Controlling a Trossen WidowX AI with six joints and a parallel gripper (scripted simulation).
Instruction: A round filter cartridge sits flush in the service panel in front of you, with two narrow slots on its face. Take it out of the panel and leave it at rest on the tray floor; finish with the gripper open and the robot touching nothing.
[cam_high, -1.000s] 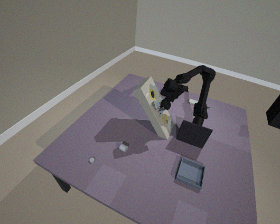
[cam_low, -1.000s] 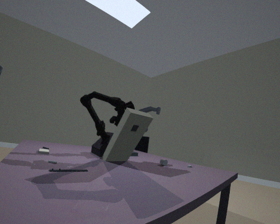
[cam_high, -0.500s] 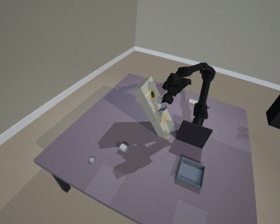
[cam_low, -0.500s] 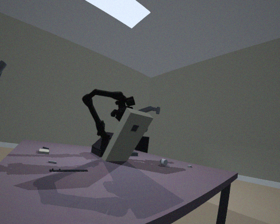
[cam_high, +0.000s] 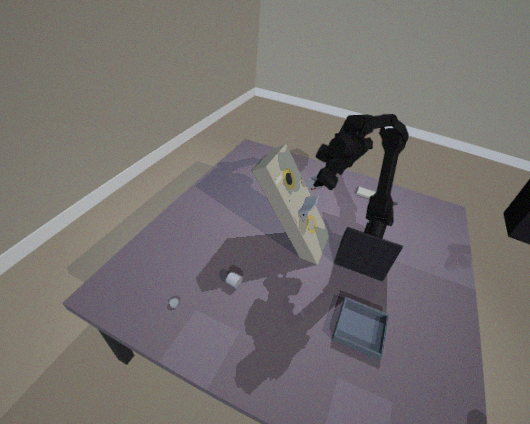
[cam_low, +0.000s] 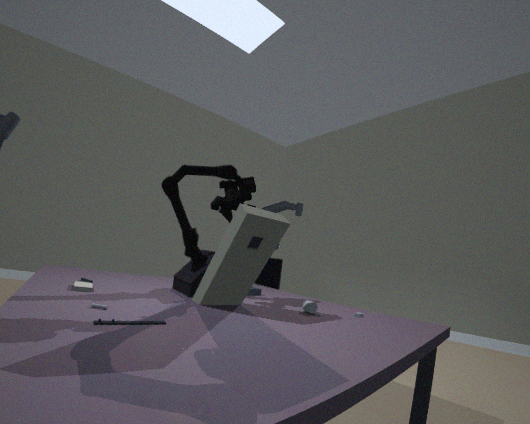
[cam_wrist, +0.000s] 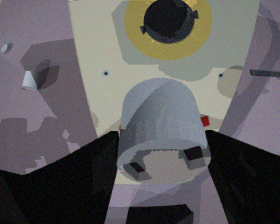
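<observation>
My gripper tip is 310 mm past the grey tray, 250 mm to the right of it and 300 mm above it. Also, from my gripper tip: round filter cartridge: right at my gripper tip; then pale block: 160 mm behind, 490 mm to the right, 300 mm below.
</observation>
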